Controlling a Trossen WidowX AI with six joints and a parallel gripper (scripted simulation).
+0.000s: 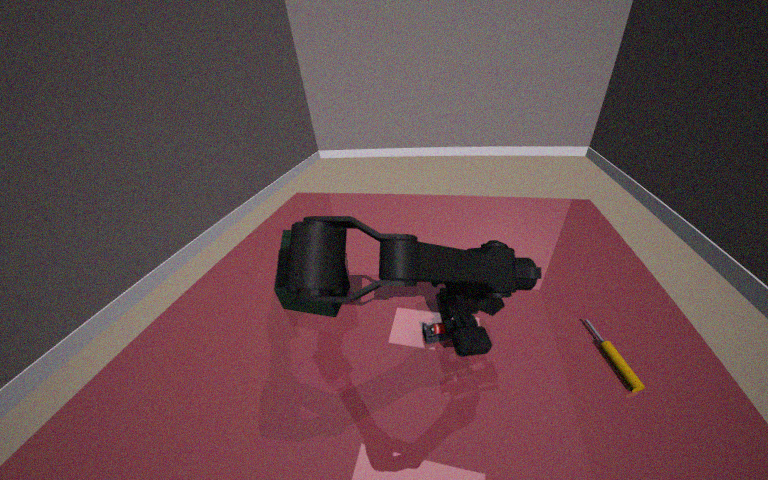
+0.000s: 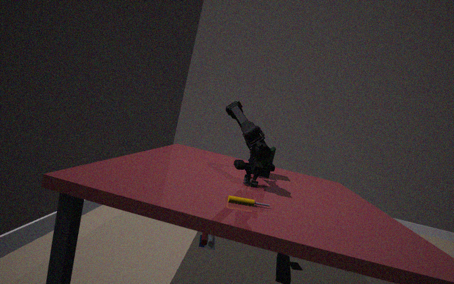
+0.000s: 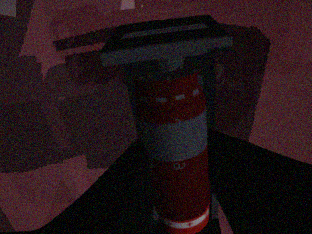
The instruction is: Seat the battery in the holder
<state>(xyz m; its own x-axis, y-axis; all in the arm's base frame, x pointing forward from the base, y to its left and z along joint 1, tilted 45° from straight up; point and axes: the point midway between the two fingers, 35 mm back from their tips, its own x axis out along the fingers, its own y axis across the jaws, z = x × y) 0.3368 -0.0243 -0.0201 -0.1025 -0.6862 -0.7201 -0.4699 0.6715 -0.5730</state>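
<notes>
Now: gripper tip 1 cm below the battery. The rest, counted from my gripper tip: yellow-handled screwdriver (31 cm ahead, 4 cm to the left).
</notes>
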